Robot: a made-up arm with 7 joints.
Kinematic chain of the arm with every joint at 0, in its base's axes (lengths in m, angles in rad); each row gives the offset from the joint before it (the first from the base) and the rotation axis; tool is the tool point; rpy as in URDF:
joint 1: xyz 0 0 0.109 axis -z
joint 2: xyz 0 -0.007 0.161 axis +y
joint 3: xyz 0 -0.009 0.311 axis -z
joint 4: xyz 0 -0.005 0.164 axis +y
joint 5: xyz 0 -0.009 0.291 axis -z
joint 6: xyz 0 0 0.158 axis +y
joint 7: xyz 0 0 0.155 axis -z
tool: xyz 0 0 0 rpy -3.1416 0 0
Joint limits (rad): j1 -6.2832..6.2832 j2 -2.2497..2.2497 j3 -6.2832..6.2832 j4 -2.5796..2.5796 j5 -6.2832..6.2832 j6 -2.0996..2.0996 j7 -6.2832..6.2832
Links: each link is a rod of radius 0.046 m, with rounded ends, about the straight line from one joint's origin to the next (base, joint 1, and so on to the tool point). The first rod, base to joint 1, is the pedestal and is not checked.
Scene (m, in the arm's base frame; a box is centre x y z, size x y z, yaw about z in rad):
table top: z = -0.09
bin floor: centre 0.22 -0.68 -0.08 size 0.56 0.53 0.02 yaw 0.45
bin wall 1: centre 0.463 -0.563 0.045 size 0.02 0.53 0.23 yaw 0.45
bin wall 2: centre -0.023 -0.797 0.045 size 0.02 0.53 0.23 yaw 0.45
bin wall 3: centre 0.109 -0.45 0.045 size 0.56 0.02 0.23 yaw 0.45
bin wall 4: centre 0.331 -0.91 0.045 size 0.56 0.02 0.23 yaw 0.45
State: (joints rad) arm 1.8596 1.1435 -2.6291 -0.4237 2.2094 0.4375 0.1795
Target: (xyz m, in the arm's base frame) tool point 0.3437 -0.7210 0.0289
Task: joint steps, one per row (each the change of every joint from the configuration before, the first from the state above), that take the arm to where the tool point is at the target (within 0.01 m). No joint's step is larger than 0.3 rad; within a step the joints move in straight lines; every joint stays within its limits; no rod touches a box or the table.
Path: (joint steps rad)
1: -0.2099 -0.1221 -0.1654 -0.2688 0.0195 0.1571 0.0000
2: -0.2099 -0.1220 -0.1654 -0.2687 0.0196 0.1570 0.0000
3: -0.2099 -0.1221 -0.1653 -0.2688 0.0195 0.1571 0.0000
4: -0.0132 0.1881 0.0122 0.0329 -0.0046 -0.0541 0.0000
5: -0.0132 0.1882 0.0122 0.0328 -0.0045 -0.0541 0.0000

